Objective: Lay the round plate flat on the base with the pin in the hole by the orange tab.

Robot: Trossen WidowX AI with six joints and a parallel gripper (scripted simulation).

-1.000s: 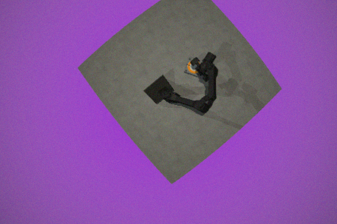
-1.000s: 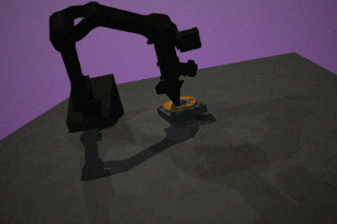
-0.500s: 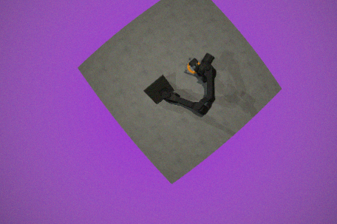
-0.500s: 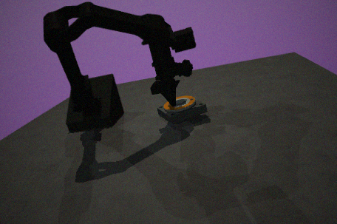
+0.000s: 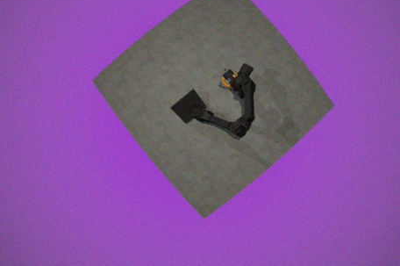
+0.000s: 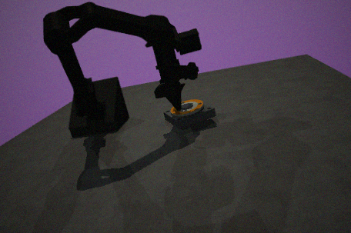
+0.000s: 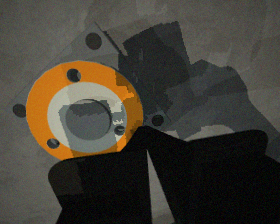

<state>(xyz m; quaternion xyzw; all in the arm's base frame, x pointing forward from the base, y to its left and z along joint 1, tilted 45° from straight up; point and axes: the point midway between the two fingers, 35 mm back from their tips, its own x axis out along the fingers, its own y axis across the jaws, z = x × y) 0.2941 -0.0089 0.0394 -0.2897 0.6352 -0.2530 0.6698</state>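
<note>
Right now the grey square base is 5 cm to the left of my gripper tip, 2 cm below it and 1 cm ahead of it.
</note>
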